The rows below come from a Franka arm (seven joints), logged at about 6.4 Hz.
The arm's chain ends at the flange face. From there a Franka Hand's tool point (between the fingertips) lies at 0.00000 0.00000 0.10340 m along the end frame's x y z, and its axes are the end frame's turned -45 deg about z.
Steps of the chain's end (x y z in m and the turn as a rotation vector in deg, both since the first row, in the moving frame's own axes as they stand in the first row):
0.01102 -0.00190 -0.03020 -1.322 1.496 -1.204
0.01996 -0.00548 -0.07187 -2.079 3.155 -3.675
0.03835 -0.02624 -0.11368 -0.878 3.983 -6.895
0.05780 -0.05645 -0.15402 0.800 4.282 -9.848
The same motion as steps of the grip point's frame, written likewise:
0.00940 0.01004 -0.03026 -1.993 0.123 -1.204
0.01957 0.01686 -0.07209 -3.701 0.761 -3.675
0.04999 0.01451 -0.11394 -3.437 2.196 -6.895
0.08761 0.00482 -0.15432 -2.462 3.594 -9.848

